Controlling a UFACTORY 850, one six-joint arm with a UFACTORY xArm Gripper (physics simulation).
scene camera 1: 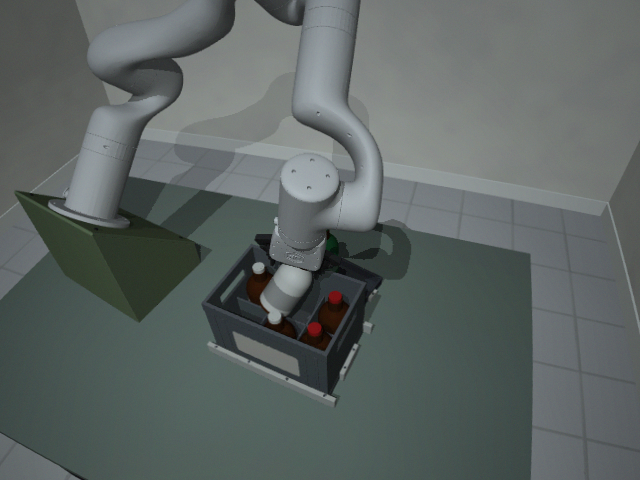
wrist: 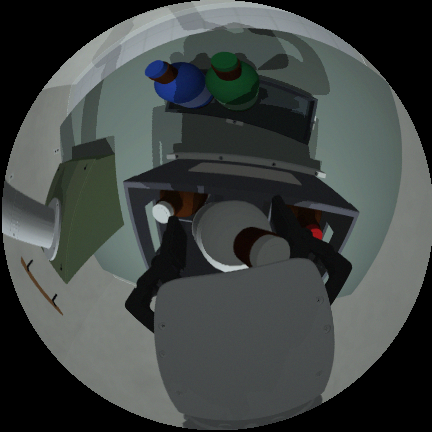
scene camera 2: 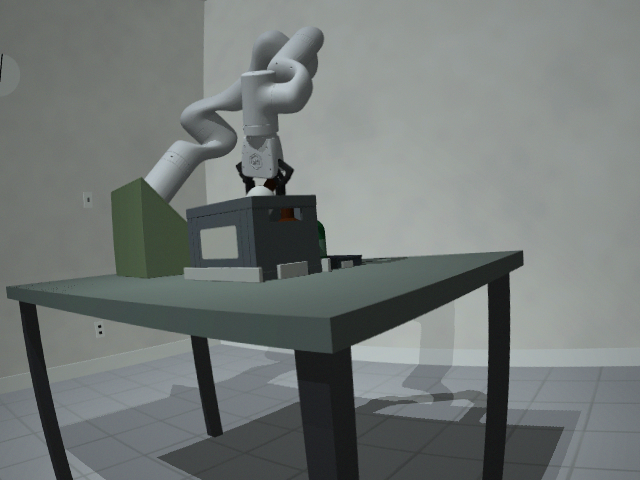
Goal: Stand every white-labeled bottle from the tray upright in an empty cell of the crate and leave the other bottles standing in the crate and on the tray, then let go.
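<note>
The white-labeled bottle leans inside the crate, near its middle. Its shoulder shows above the rim, and its brown neck tilts towards the gripper. What its base rests on is hidden. My gripper is open low over the crate, with the fingers wide apart on either side of the leaning bottle; its fingertips are hidden in scene camera 1. Two brown white-capped bottles and two brown red-capped bottles stand in the crate.
Behind the crate, the dark tray holds a green bottle and a blue bottle. Pale strips lie along the crate's base. The green arm pedestal stands left.
</note>
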